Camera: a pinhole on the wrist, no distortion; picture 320 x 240 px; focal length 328.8 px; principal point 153.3 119.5 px. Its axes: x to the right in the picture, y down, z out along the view. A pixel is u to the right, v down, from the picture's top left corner.
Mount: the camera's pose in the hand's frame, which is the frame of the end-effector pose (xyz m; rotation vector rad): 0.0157 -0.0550 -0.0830 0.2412 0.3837 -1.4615
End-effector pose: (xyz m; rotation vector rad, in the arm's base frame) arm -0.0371 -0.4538 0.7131 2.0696 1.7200 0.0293
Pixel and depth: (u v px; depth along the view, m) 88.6 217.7 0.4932
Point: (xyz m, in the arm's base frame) -0.0062 -0.3684 0.2523
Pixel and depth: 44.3 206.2 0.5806
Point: 0.0807 -0.4045 0.1632
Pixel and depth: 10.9 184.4 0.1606
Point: -0.0442 -0.4202 0.5996
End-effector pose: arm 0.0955 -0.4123 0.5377 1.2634 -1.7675 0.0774
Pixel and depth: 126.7 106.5 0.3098
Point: 0.0774 -0.6197 0.3762
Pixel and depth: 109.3 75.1 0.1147
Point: 0.1434 -0.4765 0.4916
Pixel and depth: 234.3 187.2 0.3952
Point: 0.1631 -0.7736 0.3814
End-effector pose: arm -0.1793 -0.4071 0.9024 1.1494 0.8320 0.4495
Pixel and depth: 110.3 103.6 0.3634
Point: 0.0354 -0.6063 0.7933
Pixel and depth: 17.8 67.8 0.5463
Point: 0.1929 -0.7657 0.9327
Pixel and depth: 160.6 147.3 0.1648
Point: -0.1106 -0.4590 0.7854
